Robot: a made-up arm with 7 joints. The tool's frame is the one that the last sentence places.
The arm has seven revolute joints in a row. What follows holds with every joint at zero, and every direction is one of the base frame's. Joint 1 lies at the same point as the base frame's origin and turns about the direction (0, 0.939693, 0.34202). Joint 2 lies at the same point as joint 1 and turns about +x. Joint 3 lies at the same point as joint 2 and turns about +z. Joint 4 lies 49.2 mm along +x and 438.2 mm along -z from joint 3 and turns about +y. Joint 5 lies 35.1 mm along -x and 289.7 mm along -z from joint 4 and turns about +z. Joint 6 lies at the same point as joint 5 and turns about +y. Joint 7 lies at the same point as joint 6 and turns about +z. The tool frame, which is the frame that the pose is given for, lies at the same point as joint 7; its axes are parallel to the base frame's.
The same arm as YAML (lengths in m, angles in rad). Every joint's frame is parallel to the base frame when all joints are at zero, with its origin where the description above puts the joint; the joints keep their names.
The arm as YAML. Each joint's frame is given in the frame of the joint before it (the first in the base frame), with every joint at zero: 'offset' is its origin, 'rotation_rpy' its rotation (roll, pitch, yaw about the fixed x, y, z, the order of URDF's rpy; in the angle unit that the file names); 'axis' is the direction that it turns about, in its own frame. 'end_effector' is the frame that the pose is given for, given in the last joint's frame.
length_unit: m
angle_unit: rad
chain:
  - id: joint 1
    offset: [0.0, 0.0, 0.0]
    rotation_rpy: [0.0, 0.0, 0.0]
    axis: [0.0, 0.9397, 0.342]
  - id: joint 2
    offset: [0.0, 0.0, 0.0]
    rotation_rpy: [0.0, 0.0, 0.0]
    axis: [1.0, 0.0, 0.0]
  - id: joint 3
    offset: [0.0, 0.0, 0.0]
    rotation_rpy: [0.0, 0.0, 0.0]
    axis: [0.0, 0.0, 1.0]
  - id: joint 4
    offset: [0.0492, 0.0, -0.4382]
    rotation_rpy: [0.0, 0.0, 0.0]
    axis: [0.0, 1.0, 0.0]
  - id: joint 5
    offset: [-0.0351, 0.0, -0.2897]
    rotation_rpy: [0.0, 0.0, 0.0]
    axis: [0.0, 0.0, 1.0]
  - id: joint 6
    offset: [0.0, 0.0, 0.0]
    rotation_rpy: [0.0, 0.0, 0.0]
    axis: [0.0, 1.0, 0.0]
  - id: joint 7
    offset: [0.0, 0.0, 0.0]
    rotation_rpy: [0.0, 0.0, 0.0]
    axis: [0.0, 0.0, 1.0]
end_effector:
  offset: [0.0, 0.0, 0.0]
  rotation_rpy: [0.0, 0.0, 0.0]

